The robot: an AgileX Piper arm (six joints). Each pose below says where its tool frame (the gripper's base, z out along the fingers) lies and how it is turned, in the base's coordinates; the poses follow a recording.
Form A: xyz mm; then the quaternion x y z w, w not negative.
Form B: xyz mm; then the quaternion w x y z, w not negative. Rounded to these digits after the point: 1 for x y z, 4 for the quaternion.
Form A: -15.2 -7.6 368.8 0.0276 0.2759 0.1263 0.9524
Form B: -15.2 -7.6 368.8 0.9524 0.0276 0.2759 0.1263
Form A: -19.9 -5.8 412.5 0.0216 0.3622 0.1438 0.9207
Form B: -19.9 -5.8 412.5 0.9207 0.0216 0.3622 0.1438
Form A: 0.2 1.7 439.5 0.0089 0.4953 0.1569 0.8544
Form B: 0.2 1.7 439.5 0.8544 0.0089 0.4953 0.1569
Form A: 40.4 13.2 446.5 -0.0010 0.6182 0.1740 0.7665
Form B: 40.4 13.2 446.5 0.7665 -0.0010 0.6182 0.1740
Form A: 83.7 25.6 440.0 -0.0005 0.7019 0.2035 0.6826
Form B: 83.7 25.6 440.0 0.6826 -0.0005 0.7019 0.2035
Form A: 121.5 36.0 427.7 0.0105 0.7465 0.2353 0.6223
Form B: 121.5 36.0 427.7 0.6223 0.0105 0.7465 0.2353
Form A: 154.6 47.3 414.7 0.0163 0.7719 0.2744 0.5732
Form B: 154.6 47.3 414.7 0.5732 0.0163 0.7719 0.2744
